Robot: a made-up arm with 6 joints. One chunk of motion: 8 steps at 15 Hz.
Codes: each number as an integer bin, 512 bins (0 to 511) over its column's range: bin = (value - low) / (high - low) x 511, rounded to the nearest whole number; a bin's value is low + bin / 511 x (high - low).
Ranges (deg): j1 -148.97..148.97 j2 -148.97..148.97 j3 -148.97..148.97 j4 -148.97..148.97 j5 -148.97..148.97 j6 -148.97..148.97
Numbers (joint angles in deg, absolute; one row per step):
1: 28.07 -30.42 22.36 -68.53 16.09 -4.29
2: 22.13 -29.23 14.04 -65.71 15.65 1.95
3: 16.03 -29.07 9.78 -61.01 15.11 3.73
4: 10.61 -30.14 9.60 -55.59 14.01 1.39
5: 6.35 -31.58 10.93 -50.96 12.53 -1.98
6: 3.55 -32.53 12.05 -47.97 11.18 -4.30
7: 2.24 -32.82 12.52 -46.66 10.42 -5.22
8: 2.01 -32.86 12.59 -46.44 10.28 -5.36
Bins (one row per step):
1: 304 203 294 138 283 248
2: 293 205 280 143 282 259
3: 283 206 272 151 281 262
4: 274 204 272 160 280 258
5: 266 201 274 168 277 252
6: 262 200 276 173 275 248
7: 259 199 277 175 273 247
8: 259 199 277 176 273 246

